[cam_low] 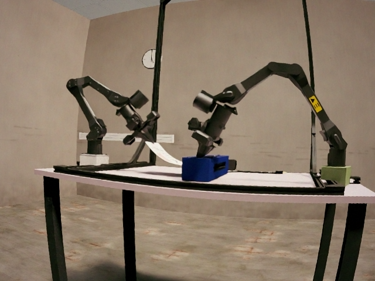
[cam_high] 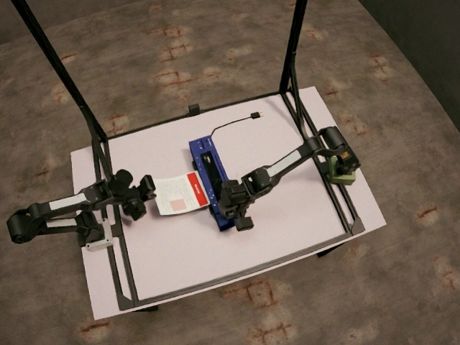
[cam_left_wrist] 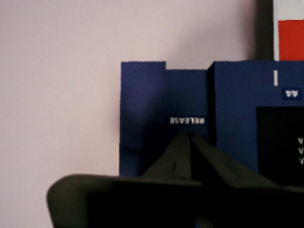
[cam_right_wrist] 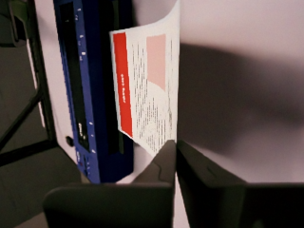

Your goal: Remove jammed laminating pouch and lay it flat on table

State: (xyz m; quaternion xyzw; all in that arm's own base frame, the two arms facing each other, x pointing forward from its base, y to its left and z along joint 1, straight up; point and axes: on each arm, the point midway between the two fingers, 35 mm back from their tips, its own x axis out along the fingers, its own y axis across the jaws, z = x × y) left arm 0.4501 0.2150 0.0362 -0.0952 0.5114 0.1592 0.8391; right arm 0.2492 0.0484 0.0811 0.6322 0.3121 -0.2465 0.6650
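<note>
The release key is 4 cm below my left hand and 1 cm to the right of it. Round my left hand: plug: 43 cm behind, 25 cm to the left, 9 cm below.
</note>
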